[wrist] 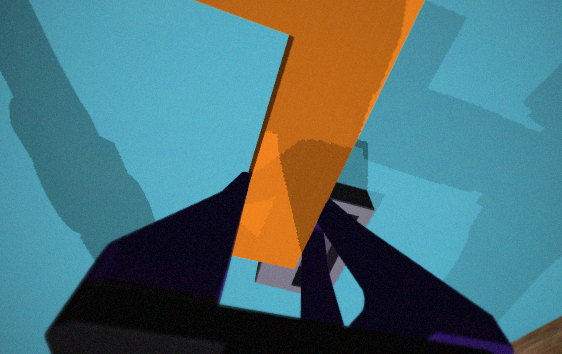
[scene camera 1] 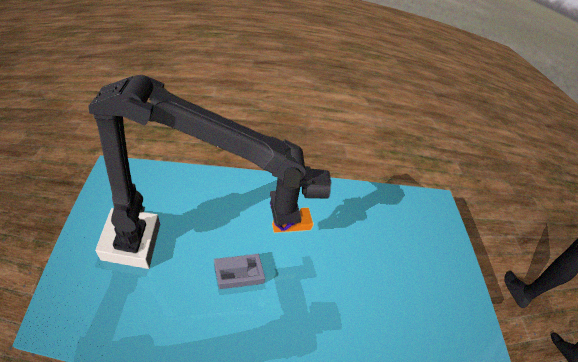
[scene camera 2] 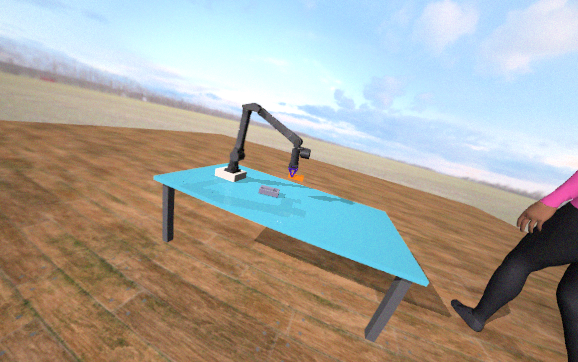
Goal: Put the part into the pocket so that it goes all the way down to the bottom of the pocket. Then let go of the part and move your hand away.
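Observation:
The orange L-shaped part is gripped near the end of one leg and held in the air above the table, apart from the pocket block. My gripper is shut on it with its dark purple fingers. The grey pocket block sits on the table, nearer the front than the gripper in the scene camera 1 view. Its angular recess opens upward, with no part in it. In the wrist view the part and a finger hide much of the block.
The arm's white base stands at the left on the blue table. A person's dark legs show at the right, beyond the table's right edge. Arm shadows fall across the table.

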